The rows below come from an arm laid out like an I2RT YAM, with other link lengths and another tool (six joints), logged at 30 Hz.
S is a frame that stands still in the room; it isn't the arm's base.
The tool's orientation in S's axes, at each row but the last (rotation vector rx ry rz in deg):
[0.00 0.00 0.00]
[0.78 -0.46 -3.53]
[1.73 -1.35 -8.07]
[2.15 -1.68 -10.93]
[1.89 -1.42 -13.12]
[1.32 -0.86 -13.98]
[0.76 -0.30 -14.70]
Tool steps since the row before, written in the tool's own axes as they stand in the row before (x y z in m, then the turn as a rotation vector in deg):
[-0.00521 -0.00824 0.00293 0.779 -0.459 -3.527]
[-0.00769 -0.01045 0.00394 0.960 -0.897 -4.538]
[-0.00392 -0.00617 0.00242 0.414 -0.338 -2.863]
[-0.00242 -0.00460 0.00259 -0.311 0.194 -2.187]
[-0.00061 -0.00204 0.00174 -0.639 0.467 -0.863]
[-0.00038 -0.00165 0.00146 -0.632 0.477 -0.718]
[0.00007 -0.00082 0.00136 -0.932 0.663 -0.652]
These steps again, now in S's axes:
[-0.00521 -0.00824 0.00293 0.779 -0.459 -3.527]
[-0.00835 -0.01001 0.00374 0.941 -0.894 -4.543]
[-0.00481 -0.00562 0.00214 0.436 -0.311 -2.863]
[-0.00333 -0.00414 0.00234 -0.197 0.325 -2.185]
[-0.00111 -0.00190 0.00165 -0.492 0.626 -0.859]
[-0.00079 -0.00154 0.00141 -0.485 0.631 -0.714]
[-0.00015 -0.00083 0.00135 -0.729 0.886 -0.646]

